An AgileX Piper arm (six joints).
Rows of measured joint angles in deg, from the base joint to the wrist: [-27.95, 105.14, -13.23, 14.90, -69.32, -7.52]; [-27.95, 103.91, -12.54, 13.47, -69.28, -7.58]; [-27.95, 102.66, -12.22, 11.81, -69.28, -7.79]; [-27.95, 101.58, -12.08, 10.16, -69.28, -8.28]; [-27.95, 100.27, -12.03, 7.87, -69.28, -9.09]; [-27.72, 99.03, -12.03, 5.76, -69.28, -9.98]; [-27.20, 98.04, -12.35, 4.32, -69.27, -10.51]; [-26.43, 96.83, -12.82, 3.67, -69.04, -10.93]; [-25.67, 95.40, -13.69, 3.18, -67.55, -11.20]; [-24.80, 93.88, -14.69, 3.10, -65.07, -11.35]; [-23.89, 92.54, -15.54, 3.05, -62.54, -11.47]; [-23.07, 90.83, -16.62, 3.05, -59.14, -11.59]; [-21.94, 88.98, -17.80, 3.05, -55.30, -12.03]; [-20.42, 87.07, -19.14, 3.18, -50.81, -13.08]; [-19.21, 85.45, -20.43, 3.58, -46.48, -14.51]
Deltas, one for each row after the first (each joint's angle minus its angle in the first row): [0.00, -1.23, 0.69, -1.43, 0.04, -0.06]; [0.00, -2.48, 1.01, -3.09, 0.04, -0.27]; [0.00, -3.56, 1.15, -4.74, 0.04, -0.76]; [0.00, -4.87, 1.20, -7.03, 0.04, -1.57]; [0.23, -6.11, 1.20, -9.14, 0.04, -2.46]; [0.75, -7.10, 0.88, -10.58, 0.05, -2.99]; [1.52, -8.31, 0.41, -11.23, 0.28, -3.41]; [2.28, -9.74, -0.46, -11.72, 1.77, -3.68]; [3.15, -11.26, -1.46, -11.80, 4.25, -3.83]; [4.06, -12.60, -2.31, -11.85, 6.78, -3.95]; [4.88, -14.31, -3.39, -11.85, 10.18, -4.07]; [6.01, -16.16, -4.57, -11.85, 14.02, -4.51]; [7.53, -18.07, -5.91, -11.72, 18.51, -5.56]; [8.74, -19.69, -7.20, -11.32, 22.84, -6.99]
